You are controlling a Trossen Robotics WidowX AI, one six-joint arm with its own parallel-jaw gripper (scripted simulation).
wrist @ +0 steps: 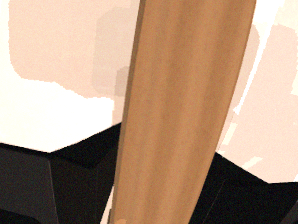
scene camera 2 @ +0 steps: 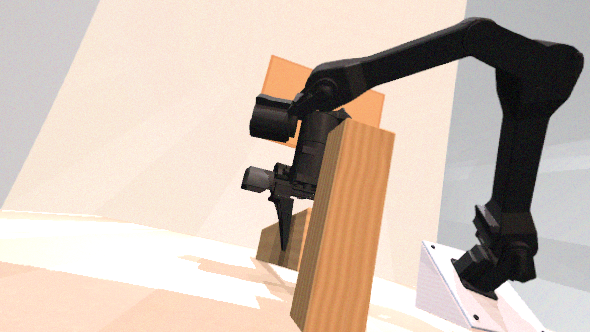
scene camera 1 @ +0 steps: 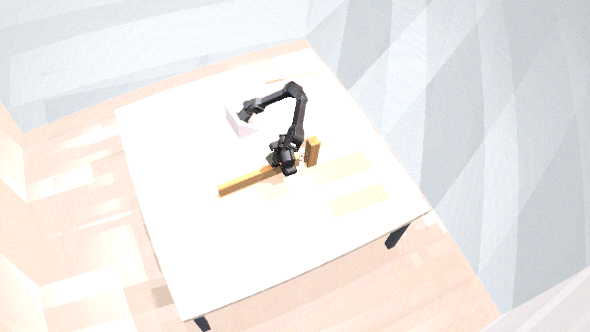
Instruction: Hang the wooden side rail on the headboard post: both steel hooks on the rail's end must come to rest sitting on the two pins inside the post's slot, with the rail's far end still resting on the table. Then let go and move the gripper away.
Labels:
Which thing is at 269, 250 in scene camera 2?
A wooden side rail.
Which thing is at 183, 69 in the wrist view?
A wooden side rail.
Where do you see a wooden side rail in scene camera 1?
265, 172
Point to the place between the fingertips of my gripper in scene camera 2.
294, 252

